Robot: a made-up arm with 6 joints.
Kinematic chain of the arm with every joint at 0, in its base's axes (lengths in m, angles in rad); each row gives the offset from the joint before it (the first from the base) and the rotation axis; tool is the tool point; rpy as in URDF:
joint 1: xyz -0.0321 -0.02 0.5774 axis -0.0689 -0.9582 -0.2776
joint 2: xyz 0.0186 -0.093 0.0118 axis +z
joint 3: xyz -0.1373 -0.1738 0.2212 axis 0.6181 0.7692 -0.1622
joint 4: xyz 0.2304 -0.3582 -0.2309 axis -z
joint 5: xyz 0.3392 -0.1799 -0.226 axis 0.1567 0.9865 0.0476
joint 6: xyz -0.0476 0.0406 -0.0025 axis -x
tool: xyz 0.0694 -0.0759 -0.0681 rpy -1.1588 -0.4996 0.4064
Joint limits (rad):
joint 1: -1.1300..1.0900
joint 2: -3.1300..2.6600
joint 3: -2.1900..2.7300
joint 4: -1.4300..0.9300
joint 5: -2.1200..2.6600
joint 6: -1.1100..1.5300
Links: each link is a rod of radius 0.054 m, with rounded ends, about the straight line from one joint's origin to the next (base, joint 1, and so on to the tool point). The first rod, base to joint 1, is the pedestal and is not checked.
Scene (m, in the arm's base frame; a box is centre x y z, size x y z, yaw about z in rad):
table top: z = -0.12
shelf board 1: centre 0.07 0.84 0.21 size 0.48 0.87 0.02 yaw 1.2
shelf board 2: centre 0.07 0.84 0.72 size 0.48 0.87 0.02 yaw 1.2
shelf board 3: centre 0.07 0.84 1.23 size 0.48 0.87 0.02 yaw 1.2
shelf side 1: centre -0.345 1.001 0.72 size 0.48 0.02 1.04 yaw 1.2
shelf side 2: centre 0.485 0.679 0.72 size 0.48 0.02 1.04 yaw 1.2
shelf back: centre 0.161 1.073 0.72 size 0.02 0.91 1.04 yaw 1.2
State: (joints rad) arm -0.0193 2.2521 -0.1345 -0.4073 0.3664 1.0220
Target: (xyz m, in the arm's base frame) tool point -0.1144 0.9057 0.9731
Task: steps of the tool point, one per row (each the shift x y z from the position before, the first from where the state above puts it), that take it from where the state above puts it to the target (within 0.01 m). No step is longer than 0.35 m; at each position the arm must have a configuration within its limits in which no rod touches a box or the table.
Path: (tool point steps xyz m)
1: -0.0506 -0.0632 0.0063
2: -0.0395 -0.0769 0.0016
3: -0.0258 -0.0879 -0.0026
4: -0.0100 -0.0959 -0.0054
5: -0.1561 0.0990 0.2079
6: -0.1002 -0.0274 0.2915
7: -0.0090 0.1022 0.0283
8: 0.0126 0.1019 0.0108
9: 0.0348 0.0936 -0.0038
10: 0.0559 0.0777 -0.0145
11: 0.0733 0.0558 -0.0208

